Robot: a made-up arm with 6 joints. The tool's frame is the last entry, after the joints.
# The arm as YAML. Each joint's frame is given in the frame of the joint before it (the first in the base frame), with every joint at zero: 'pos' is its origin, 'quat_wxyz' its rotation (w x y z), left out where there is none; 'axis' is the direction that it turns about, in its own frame. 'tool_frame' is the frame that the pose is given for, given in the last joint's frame.
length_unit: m
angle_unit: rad
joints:
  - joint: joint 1
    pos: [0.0, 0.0, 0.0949]
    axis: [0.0, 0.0, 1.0]
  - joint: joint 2
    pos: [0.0, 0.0, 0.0]
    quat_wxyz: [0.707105, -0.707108, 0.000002, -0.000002]
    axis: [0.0, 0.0, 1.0]
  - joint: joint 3
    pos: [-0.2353, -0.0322, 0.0]
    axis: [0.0, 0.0, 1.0]
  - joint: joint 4
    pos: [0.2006, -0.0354, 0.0]
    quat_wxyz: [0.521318, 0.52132, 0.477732, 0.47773]
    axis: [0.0, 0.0, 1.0]
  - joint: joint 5
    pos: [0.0, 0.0, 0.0]
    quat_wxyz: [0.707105, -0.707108, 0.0, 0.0]
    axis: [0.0, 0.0, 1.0]
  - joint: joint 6
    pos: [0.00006, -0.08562, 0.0]
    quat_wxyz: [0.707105, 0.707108, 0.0, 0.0]
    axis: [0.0, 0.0, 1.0]
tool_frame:
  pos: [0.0, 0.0, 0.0]
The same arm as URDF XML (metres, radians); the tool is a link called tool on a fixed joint. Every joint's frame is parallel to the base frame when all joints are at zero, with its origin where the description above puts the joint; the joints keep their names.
<robot name="arm">
  <joint name="tool_joint" type="fixed">
    <parent link="link6"/>
    <child link="tool"/>
    <origin xyz="0 0 0" rpy="0 1.4836 -0.0001"/>
  </joint>
  <joint name="joint 6" type="continuous">
    <parent link="link5"/>
    <child link="link6"/>
    <origin xyz="0.0853 0 0.0074"/>
    <axis xyz="0.9962 0 0.0871"/>
  </joint>
  <joint name="joint 5" type="continuous">
    <parent link="link4"/>
    <child link="link5"/>
    <origin xyz="0 0 0"/>
    <axis xyz="0 1 0"/>
  </joint>
  <joint name="joint 4" type="continuous">
    <parent link="link3"/>
    <child link="link4"/>
    <origin xyz="0.2006 0 0.0354"/>
    <axis xyz="0.9962 0 0.0871"/>
  </joint>
  <joint name="joint 3" type="continuous">
    <parent link="link2"/>
    <child link="link3"/>
    <origin xyz="-0.2353 0 0.0322"/>
    <axis xyz="0 1 0"/>
  </joint>
  <joint name="joint 2" type="continuous">
    <parent link="link1"/>
    <child link="link2"/>
    <origin xyz="0 0 0"/>
    <axis xyz="0 1 0"/>
  </joint>
  <joint name="joint 1" type="continuous">
    <parent link="base"/>
    <child link="link1"/>
    <origin xyz="0 0 0.0949"/>
    <axis xyz="0 0 1"/>
  </joint>
  <link name="base"/>
  <link name="link1"/>
  <link name="link2"/>
  <link name="link3"/>
  <link name="link4"/>
  <link name="link5"/>
  <link name="link6"/>
  <link name="tool"/>
</robot>

